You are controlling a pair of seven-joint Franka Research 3 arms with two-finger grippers.
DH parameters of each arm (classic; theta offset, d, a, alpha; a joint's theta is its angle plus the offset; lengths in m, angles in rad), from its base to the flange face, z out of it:
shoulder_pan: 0 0.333 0 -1.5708
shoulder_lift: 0 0 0 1.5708
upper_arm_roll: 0 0.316 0.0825 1.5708
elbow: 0 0 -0.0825 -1.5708
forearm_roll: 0 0.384 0 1.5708
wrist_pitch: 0 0 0.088 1.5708
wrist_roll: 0 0.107 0 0
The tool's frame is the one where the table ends.
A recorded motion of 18 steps. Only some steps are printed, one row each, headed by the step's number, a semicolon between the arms.
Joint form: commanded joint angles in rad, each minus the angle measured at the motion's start. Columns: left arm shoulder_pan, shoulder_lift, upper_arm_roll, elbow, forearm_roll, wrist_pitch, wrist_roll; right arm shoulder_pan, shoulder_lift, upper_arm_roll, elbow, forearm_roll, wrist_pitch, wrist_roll.
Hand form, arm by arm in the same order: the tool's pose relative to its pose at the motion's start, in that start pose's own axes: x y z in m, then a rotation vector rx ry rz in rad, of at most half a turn. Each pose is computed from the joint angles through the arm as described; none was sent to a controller.
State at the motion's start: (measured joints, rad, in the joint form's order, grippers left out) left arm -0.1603 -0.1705 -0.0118 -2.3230 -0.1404 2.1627 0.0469; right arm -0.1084 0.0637 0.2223 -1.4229 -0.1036 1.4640 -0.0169
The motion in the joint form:
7: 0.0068 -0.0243 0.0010 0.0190 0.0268 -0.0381 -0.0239; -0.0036 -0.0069 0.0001 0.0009 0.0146 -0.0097 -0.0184
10: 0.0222 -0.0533 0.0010 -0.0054 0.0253 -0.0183 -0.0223; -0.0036 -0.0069 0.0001 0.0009 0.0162 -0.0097 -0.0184
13: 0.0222 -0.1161 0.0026 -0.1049 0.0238 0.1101 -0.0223; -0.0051 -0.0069 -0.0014 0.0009 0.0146 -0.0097 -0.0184
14: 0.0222 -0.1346 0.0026 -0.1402 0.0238 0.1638 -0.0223; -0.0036 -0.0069 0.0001 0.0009 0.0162 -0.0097 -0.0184
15: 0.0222 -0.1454 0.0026 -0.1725 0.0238 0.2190 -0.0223; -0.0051 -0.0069 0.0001 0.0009 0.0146 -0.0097 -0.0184
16: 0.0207 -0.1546 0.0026 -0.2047 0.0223 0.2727 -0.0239; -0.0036 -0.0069 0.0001 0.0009 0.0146 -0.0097 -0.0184
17: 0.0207 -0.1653 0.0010 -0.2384 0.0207 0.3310 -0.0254; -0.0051 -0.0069 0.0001 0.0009 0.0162 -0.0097 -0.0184
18: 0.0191 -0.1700 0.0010 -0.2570 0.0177 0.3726 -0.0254; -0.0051 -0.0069 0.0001 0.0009 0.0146 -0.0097 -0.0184
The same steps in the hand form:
7: -0.0013 -0.0023 -0.0173 0.0199 0.0050 -0.0126; -0.0033 0.0001 -0.0032 0.0132 -0.0020 -0.0159
10: -0.0074 -0.0094 -0.0226 0.0198 0.0310 -0.0264; -0.0033 -0.0001 -0.0032 0.0148 -0.0020 -0.0160
13: -0.0237 -0.0128 -0.0184 0.0248 0.1231 -0.0316; -0.0034 0.0018 -0.0030 0.0132 -0.0023 -0.0129
14: -0.0287 -0.0140 -0.0159 0.0277 0.1600 -0.0327; -0.0033 -0.0001 -0.0032 0.0148 -0.0020 -0.0160
15: -0.0325 -0.0154 -0.0116 0.0308 0.1938 -0.0343; -0.0033 0.0010 -0.0031 0.0132 -0.0021 -0.0144
16: -0.0365 -0.0162 -0.0065 0.0325 0.2245 -0.0370; -0.0033 0.0001 -0.0032 0.0132 -0.0020 -0.0159
17: -0.0410 -0.0171 -0.0021 0.0350 0.2599 -0.0396; -0.0033 0.0008 -0.0031 0.0148 -0.0021 -0.0146
18: -0.0428 -0.0173 -0.0002 0.0352 0.2876 -0.0410; -0.0033 0.0010 -0.0031 0.0132 -0.0021 -0.0144

